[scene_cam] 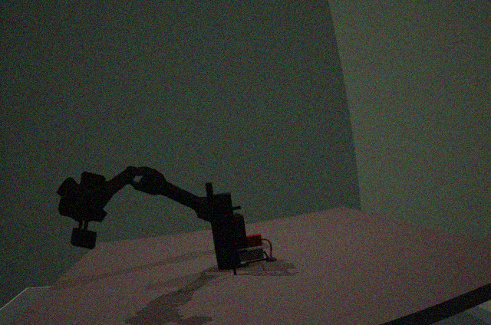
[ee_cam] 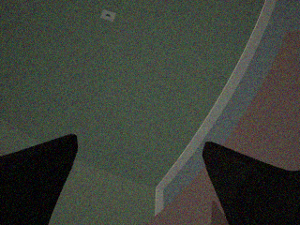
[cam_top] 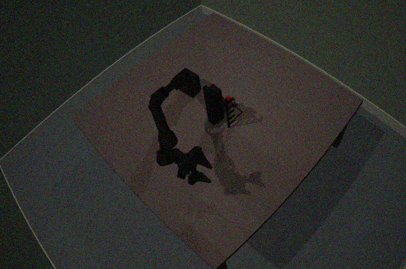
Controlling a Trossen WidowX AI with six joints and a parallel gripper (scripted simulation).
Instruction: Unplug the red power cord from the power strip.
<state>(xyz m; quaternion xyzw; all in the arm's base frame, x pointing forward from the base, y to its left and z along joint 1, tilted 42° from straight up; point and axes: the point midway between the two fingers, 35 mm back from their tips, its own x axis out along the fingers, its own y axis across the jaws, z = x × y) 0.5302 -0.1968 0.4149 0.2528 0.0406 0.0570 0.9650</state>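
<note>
My gripper tip is 42 cm to the right of the red plug, 30 cm past it and 18 cm above it.
</note>
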